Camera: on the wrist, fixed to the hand. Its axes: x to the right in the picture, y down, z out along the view.
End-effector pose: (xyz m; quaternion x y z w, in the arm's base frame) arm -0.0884 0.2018 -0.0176 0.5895 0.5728 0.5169 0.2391
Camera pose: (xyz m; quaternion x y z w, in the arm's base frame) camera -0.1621 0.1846 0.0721 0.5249 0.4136 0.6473 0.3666
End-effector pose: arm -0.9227 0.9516 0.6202 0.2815 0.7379 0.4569 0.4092
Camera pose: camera -1.0227 0.9502 0.6816 0.1880 0.5951 0.6341 0.4566
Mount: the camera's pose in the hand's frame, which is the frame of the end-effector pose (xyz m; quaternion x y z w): 0.0283 0.0508 -0.1019 -0.2476 -0.0008 0.0221 0.9686
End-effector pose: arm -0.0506 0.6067 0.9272 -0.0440 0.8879 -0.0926 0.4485
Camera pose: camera -0.1491 0.6646 0.9537 -0.1341 0.8836 0.1401 0.4263
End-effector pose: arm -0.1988 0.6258 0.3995 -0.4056 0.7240 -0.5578 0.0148
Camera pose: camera -0.2951 0.6923 0.4085 0.3810 -0.8483 0.3604 0.0732
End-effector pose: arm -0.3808 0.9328 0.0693 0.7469 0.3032 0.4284 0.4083
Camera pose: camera -0.4533 0.9667 0.1551 0.6294 0.1708 0.4984 0.5712
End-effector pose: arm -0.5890 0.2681 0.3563 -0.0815 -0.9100 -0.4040 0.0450
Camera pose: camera -0.6058 0.2291 0.4657 -0.1105 -0.7796 -0.6156 0.0316
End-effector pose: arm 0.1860 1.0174 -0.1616 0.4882 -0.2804 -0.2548 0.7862
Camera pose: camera 0.2829 1.0820 -0.1472 0.2718 -0.2199 -0.2992 0.8878
